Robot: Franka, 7 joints.
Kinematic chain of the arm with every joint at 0, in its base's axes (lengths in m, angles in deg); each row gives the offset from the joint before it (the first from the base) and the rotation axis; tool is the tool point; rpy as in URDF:
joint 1: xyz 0 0 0.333 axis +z
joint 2: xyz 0 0 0 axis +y
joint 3: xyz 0 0 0.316 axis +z
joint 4: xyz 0.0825 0 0 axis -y
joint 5: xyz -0.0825 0 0.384 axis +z
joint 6: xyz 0 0 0 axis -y
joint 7: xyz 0.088 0 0 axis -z
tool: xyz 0 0 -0.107 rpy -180 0 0
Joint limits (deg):
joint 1: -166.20..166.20
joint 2: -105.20..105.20
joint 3: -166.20..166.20
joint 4: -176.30..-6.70
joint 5: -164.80..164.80
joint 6: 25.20..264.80
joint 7: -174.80..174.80
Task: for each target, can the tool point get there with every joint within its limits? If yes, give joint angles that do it. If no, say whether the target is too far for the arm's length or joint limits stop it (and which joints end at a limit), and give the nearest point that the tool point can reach.
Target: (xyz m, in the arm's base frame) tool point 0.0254 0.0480 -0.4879
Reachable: no: joint limits stop it (at a limit: joint 2) | nearest point 0.0509 0.0961 -0.3313 | short by 0.166 m
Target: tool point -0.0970 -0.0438 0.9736
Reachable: yes | joints -20.75 -74.42 -3.35 -106.65 -86.14 123.62 130.72
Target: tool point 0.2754 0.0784 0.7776
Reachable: yes | joints -47.37 -59.69 42.48 -124.89 -86.01 84.62 23.48
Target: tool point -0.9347 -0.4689 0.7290
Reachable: no: too far | nearest point -0.7171 -0.3597 0.6368 | short by 0.260 m
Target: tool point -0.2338 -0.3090 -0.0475
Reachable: yes | joints -9.90 -71.90 -139.86 -129.71 -138.06 137.37 134.64
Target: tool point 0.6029 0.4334 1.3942
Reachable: no: too far | nearest point 0.3993 0.2871 1.0359 | short by 0.437 m
